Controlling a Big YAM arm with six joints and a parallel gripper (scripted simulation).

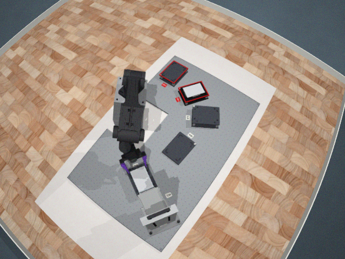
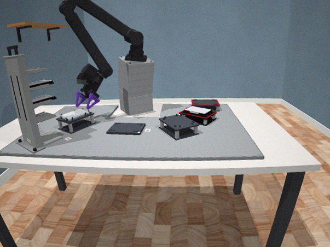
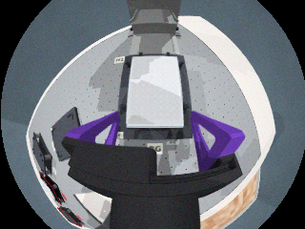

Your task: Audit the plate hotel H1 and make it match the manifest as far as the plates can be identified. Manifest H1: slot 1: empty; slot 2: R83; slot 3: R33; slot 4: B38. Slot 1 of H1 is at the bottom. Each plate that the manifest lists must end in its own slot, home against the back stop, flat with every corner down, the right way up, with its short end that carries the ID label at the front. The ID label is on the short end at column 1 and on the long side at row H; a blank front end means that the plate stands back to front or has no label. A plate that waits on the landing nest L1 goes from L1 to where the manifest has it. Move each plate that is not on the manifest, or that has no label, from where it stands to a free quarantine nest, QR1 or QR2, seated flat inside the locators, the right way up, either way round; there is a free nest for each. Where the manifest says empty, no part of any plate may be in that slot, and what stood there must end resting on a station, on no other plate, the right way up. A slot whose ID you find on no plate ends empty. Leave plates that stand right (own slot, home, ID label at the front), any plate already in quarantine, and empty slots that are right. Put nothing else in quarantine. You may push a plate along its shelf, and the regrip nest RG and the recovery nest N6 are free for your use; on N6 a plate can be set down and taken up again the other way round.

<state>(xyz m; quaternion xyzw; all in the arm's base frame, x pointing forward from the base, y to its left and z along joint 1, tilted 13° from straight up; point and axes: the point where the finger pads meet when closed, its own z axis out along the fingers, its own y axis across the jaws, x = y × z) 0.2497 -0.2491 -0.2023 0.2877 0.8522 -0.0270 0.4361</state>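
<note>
Now: hand 50 mm short of the white plate, 30 mm to the left of it and 30 mm above it. Round my hand: plate hotel H1: 270 mm ahead, 160 mm to the right, 100 mm above; regrip nest RG: 50 mm ahead, 40 mm below, 30 mm to the right; flat pad N6: 250 mm to the left, 100 mm ahead, 90 mm below.
</note>
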